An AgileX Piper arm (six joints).
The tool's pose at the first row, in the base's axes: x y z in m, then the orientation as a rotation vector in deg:
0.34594 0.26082 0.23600 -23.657 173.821 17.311
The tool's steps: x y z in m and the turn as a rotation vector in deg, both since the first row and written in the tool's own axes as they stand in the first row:
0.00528 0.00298 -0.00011 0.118 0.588 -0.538
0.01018 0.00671 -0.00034 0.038 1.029 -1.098
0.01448 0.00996 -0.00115 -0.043 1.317 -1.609
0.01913 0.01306 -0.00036 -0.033 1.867 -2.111
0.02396 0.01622 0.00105 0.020 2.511 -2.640
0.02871 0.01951 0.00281 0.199 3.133 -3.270
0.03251 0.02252 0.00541 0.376 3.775 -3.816
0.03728 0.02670 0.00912 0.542 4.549 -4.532
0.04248 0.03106 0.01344 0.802 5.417 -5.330
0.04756 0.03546 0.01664 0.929 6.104 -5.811
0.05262 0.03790 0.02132 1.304 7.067 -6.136
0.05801 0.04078 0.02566 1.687 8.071 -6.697
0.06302 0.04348 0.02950 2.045 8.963 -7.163
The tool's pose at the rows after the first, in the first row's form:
0.34005 0.26225 0.23618 -24.623 174.233 17.030
0.33432 0.26446 0.23665 -25.599 174.486 17.068
0.32927 0.26626 0.23766 -26.458 174.600 17.127
0.32399 0.26815 0.23704 -27.378 174.970 17.015
0.31854 0.27017 0.23580 -28.367 175.417 16.823
0.31315 0.27241 0.23426 -29.498 175.805 16.429
0.30877 0.27480 0.23193 -30.513 176.235 16.038
0.30319 0.27827 0.22864 31.748 -176.240 -15.590
0.29718 0.28192 0.22475 32.949 -175.321 -14.893
0.29122 0.28541 0.22197 33.660 -174.595 -14.472
0.28587 0.28736 0.21738 34.106 -173.691 -13.605
0.28007 0.28957 0.21318 34.903 -172.697 -12.708
0.27466 0.29160 0.20947 35.552 -171.819 -11.893

